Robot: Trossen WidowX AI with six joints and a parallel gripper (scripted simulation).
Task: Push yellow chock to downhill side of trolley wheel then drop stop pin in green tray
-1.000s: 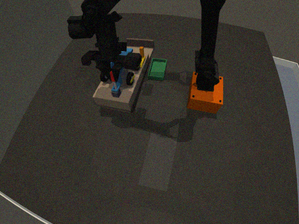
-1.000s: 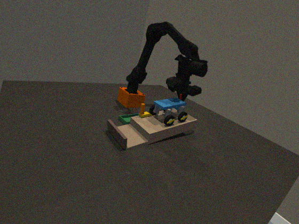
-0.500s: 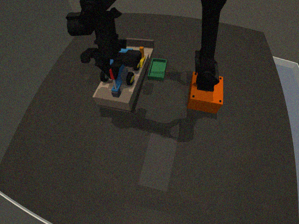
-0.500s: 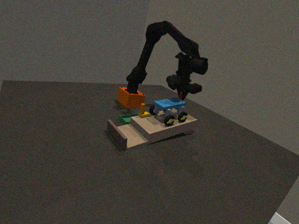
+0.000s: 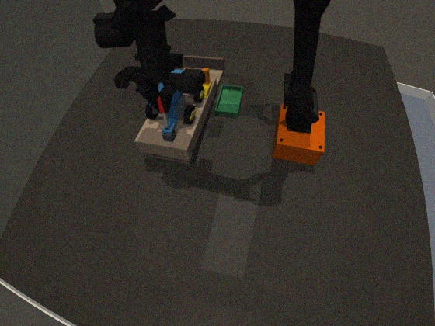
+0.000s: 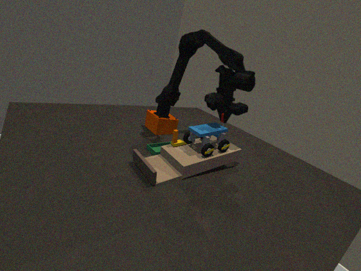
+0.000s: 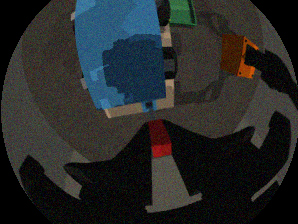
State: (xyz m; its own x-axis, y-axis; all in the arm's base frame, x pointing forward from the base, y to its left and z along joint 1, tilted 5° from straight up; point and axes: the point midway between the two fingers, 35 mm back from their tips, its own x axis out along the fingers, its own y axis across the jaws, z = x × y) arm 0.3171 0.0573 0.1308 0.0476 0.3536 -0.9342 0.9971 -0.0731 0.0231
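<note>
The yellow chock lies 18 cm to the right of my gripper tip, 9 cm below it and 5 cm behind it. Also, from my gripper tip: red-headed stop pin: right at my gripper tip; trolley: 9 cm to the right, 6 cm below, 1 cm ahead; raised lip: 35 cm to the right, 14 cm below.
</note>
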